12 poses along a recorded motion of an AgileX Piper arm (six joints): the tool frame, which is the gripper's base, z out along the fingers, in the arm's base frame.
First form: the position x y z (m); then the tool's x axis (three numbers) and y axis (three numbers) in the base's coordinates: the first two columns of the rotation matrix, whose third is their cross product.
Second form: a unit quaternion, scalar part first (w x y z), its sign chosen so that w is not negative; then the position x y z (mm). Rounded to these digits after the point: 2 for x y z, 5 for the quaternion.
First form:
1: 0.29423, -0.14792, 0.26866, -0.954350, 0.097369, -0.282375, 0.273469, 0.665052, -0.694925
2: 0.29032, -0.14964, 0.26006, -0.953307, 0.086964, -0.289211, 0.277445, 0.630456, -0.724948
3: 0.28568, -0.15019, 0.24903, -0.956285, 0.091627, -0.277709, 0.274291, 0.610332, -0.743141
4: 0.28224, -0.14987, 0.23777, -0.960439, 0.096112, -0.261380, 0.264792, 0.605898, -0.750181
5: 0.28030, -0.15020, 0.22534, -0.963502, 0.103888, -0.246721, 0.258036, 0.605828, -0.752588
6: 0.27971, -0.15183, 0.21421, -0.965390, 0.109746, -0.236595, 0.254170, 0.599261, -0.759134
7: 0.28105, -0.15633, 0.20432, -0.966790, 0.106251, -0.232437, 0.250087, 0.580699, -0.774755
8: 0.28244, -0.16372, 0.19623, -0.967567, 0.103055, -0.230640, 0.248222, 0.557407, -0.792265
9: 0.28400, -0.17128, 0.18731, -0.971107, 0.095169, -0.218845, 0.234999, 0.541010, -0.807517
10: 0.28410, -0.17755, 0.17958, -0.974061, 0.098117, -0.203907, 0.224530, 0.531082, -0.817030
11: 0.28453, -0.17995, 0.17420, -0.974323, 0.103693, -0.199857, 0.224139, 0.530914, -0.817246
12: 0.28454, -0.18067, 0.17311, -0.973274, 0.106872, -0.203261, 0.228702, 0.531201, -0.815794
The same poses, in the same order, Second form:
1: 0.11111, 0.10237, 0.90564, -0.39623, 294.23, -147.92, 268.66
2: 0.11402, 0.10171, 0.89567, -0.41764, 290.32, -149.64, 260.06
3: 0.10637, 0.10267, 0.89098, -0.42929, 285.68, -150.19, 249.03
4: 0.09757, 0.10129, 0.89075, -0.43219, 282.24, -149.87, 237.77
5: 0.08917, 0.10148, 0.89161, -0.43219, 280.30, -150.20, 225.34
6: 0.08285, 0.10218, 0.89037, -0.43581, 279.71, -151.83, 214.21
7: 0.08050, 0.10062, 0.88536, -0.44668, 281.05, -156.33, 204.32
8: 0.07895, 0.09992, 0.87890, -0.45969, 282.44, -163.72, 196.23
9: 0.07443, 0.09437, 0.87462, -0.46967, 284.00, -171.28, 187.31
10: 0.06649, 0.09246, 0.87242, -0.47530, 284.10, -177.55, 179.58
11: 0.06338, 0.09392, 0.87261, -0.47510, 284.53, -179.95, 174.20
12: 0.06419, 0.09614, 0.87263, -0.47451, 284.54, -180.67, 173.11
